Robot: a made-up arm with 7 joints. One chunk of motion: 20 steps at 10 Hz.
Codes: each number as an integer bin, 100 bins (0 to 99) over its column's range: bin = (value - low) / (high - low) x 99, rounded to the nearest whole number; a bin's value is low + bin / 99 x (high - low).
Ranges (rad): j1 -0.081..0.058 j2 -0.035..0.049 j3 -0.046..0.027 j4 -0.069..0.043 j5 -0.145..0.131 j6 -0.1..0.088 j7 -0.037..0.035
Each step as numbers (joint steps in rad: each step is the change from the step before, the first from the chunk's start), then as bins.
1 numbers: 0.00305 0.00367 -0.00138 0.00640 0.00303 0.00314 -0.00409
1 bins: 60 46 61 67 53 54 45
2 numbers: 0.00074 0.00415 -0.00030 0.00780 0.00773 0.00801 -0.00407
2 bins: 58 46 62 68 55 57 45
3 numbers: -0.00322 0.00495 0.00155 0.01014 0.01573 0.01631 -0.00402
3 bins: 55 47 64 70 58 61 45
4 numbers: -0.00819 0.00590 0.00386 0.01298 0.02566 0.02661 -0.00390
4 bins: 52 48 68 72 61 67 46
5 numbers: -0.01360 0.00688 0.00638 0.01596 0.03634 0.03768 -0.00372
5 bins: 48 49 71 75 65 73 46
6 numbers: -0.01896 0.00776 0.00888 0.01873 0.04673 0.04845 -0.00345
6 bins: 44 50 74 78 69 78 46
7 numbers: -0.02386 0.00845 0.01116 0.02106 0.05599 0.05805 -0.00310
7 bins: 41 51 78 80 72 83 47
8 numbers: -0.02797 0.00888 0.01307 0.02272 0.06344 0.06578 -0.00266
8 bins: 38 52 80 81 75 87 47
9 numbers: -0.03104 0.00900 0.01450 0.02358 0.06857 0.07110 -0.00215
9 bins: 36 52 82 82 77 90 48
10 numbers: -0.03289 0.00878 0.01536 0.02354 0.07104 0.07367 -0.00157
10 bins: 34 52 83 82 77 91 49
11 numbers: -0.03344 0.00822 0.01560 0.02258 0.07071 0.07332 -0.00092
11 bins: 34 51 84 81 77 91 50
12 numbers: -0.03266 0.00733 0.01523 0.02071 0.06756 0.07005 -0.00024
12 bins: 34 50 83 79 76 90 51
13 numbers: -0.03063 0.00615 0.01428 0.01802 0.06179 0.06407 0.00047
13 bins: 36 48 82 77 74 86 52
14 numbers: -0.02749 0.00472 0.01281 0.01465 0.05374 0.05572 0.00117
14 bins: 38 47 80 74 71 82 52
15 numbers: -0.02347 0.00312 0.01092 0.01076 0.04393 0.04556 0.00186
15 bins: 41 45 77 71 68 77 53
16 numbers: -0.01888 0.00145 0.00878 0.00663 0.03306 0.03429 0.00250
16 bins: 44 43 74 67 64 71 54
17 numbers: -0.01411 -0.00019 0.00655 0.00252 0.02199 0.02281 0.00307
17 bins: 48 41 71 63 60 65 55
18 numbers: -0.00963 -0.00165 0.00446 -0.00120 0.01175 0.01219 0.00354
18 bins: 51 39 68 60 56 59 56
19 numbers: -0.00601 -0.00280 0.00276 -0.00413 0.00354 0.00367 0.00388
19 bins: 53 38 66 57 53 55 56
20 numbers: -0.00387 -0.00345 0.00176 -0.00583 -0.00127 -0.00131 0.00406
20 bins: 55 37 65 56 52 52 56
